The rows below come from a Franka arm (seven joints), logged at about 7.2 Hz.
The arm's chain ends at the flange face. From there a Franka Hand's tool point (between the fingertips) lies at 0.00 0.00 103.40 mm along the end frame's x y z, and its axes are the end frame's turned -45 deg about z.
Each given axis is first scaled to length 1.
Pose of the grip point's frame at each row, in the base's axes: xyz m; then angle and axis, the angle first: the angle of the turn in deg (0 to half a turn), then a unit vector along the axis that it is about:
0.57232, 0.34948, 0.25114, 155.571, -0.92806, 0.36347, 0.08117
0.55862, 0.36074, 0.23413, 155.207, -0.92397, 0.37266, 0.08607
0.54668, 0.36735, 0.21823, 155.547, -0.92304, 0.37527, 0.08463
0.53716, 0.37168, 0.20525, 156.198, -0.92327, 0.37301, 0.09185
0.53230, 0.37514, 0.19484, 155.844, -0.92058, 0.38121, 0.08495
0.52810, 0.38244, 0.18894, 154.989, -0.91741, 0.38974, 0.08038
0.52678, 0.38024, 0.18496, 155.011, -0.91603, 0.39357, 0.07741
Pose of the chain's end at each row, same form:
0.57166, 0.30397, 0.34398, 160.993, -0.71183, 0.68471, 0.15641
0.55815, 0.31435, 0.32654, 160.870, -0.70424, 0.69122, 0.16207
0.54605, 0.32157, 0.31094, 161.121, -0.70260, 0.69345, 0.15962
0.53839, 0.32637, 0.29818, 162.035, -0.70361, 0.69141, 0.16396
0.53163, 0.32978, 0.28776, 161.409, -0.69819, 0.69805, 0.15891
0.52560, 0.33616, 0.28137, 160.422, -0.69193, 0.70454, 0.15766
0.52357, 0.33422, 0.27750, 160.313, -0.68936, 0.70766, 0.15490

